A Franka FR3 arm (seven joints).
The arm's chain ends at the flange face. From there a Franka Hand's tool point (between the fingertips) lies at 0.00 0.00 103.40 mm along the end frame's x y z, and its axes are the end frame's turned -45 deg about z.
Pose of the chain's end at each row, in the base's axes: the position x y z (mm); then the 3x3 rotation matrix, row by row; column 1 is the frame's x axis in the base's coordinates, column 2 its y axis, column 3 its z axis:
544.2, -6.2, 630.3; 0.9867, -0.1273, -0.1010; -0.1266, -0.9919, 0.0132; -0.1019, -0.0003, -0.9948
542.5, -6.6, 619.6; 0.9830, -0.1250, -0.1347; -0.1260, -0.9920, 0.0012; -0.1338, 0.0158, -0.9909
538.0, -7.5, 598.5; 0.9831, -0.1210, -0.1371; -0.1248, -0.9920, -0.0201; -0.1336, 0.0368, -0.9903
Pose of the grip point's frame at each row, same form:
533.8, -4.8, 527.4; 0.7877, 0.6077, -0.1010; 0.6119, -0.7909, 0.0132; -0.0718, -0.0723, -0.9948
528.6, -6.5, 517.1; 0.7835, 0.6067, -0.1347; 0.6124, -0.7905, 0.0012; -0.1058, -0.0834, -0.9909
523.8, -9.6, 496.1; 0.7807, 0.6096, -0.1371; 0.6132, -0.7897, -0.0201; -0.1205, -0.0684, -0.9903

